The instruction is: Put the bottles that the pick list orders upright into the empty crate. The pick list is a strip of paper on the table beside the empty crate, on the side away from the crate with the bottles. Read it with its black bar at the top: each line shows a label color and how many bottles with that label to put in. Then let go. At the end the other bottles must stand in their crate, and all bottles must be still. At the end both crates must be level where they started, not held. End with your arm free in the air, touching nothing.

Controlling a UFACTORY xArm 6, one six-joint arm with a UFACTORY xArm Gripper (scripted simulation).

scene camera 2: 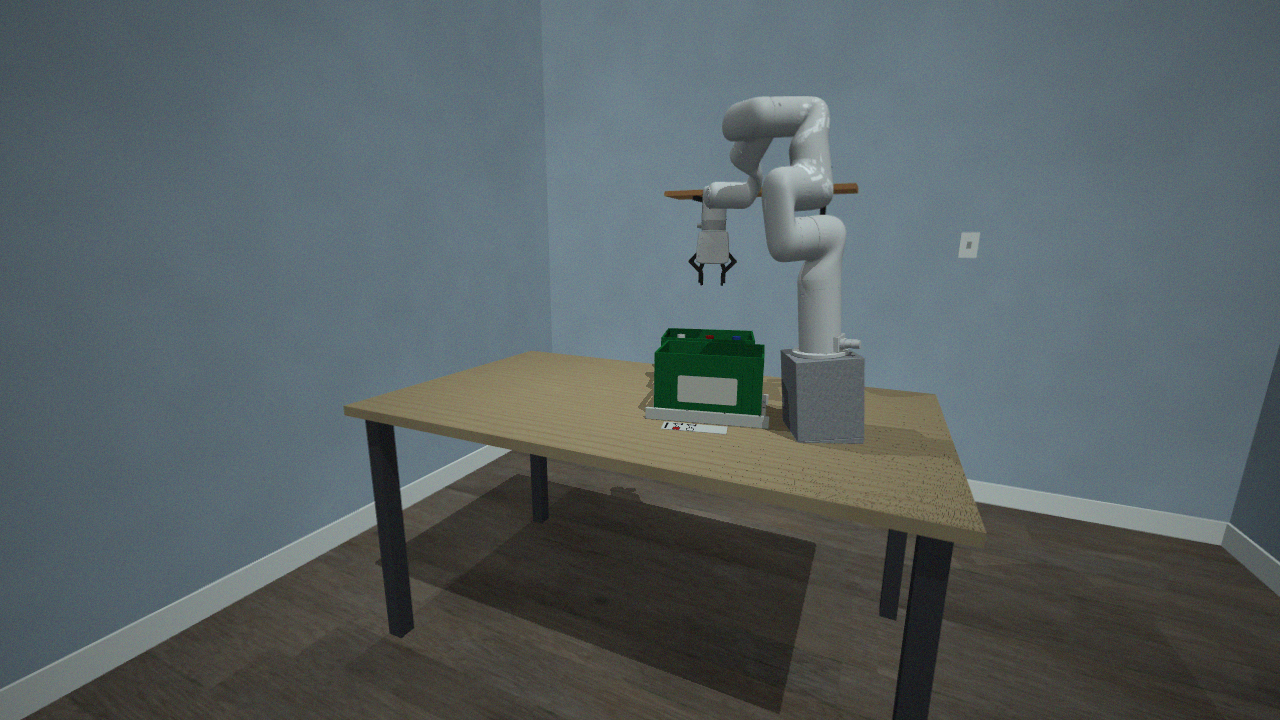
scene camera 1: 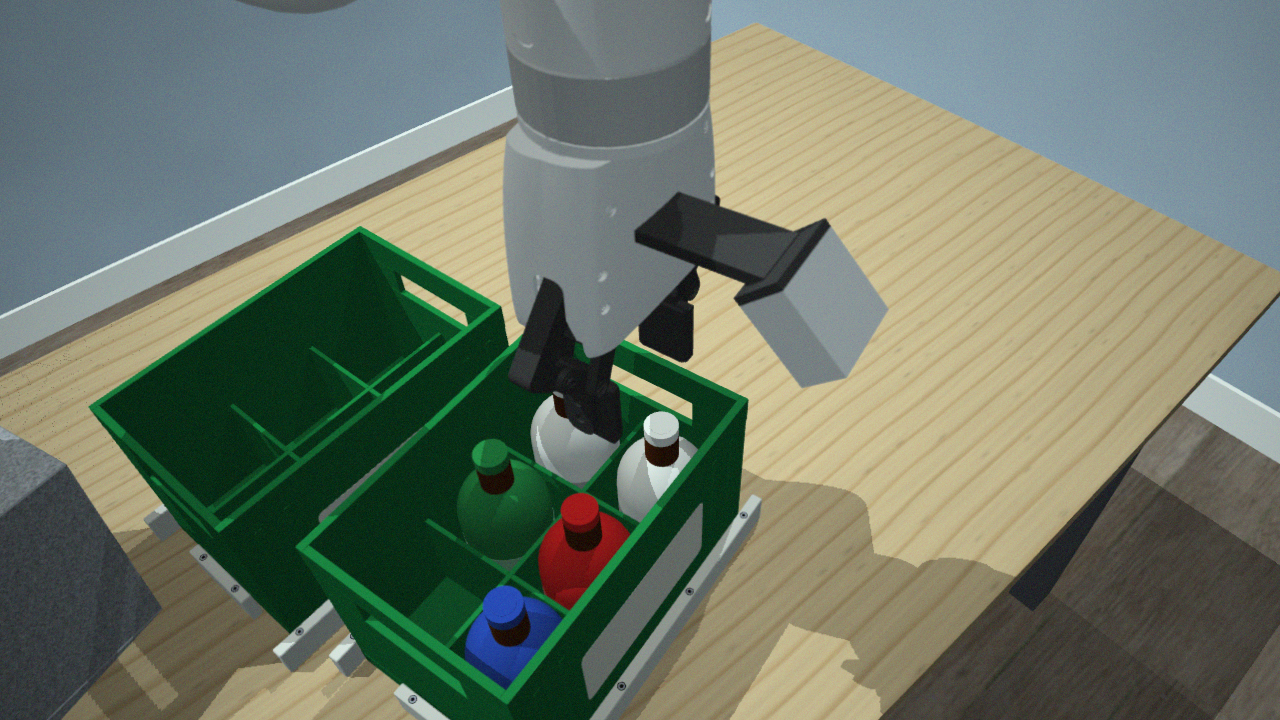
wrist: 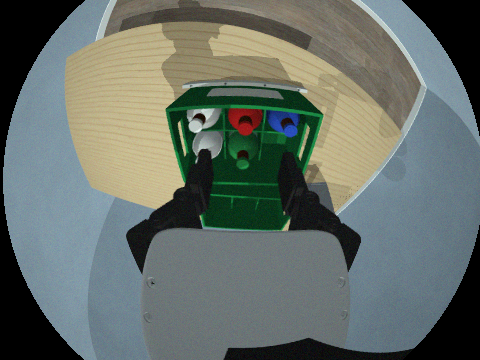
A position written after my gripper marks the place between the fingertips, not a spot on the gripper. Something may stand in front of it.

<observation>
In view: my gripper [scene camera 1: 631, 388], a red-label bottle [scene camera 1: 569, 562], a green bottle [wrist: 244, 148] and a crate [scene camera 1: 348, 301].
The red-label bottle also shows in the wrist view [wrist: 245, 121]. My gripper also shows in scene camera 2 [scene camera 2: 711, 285] and in the wrist view [wrist: 246, 163].
</observation>
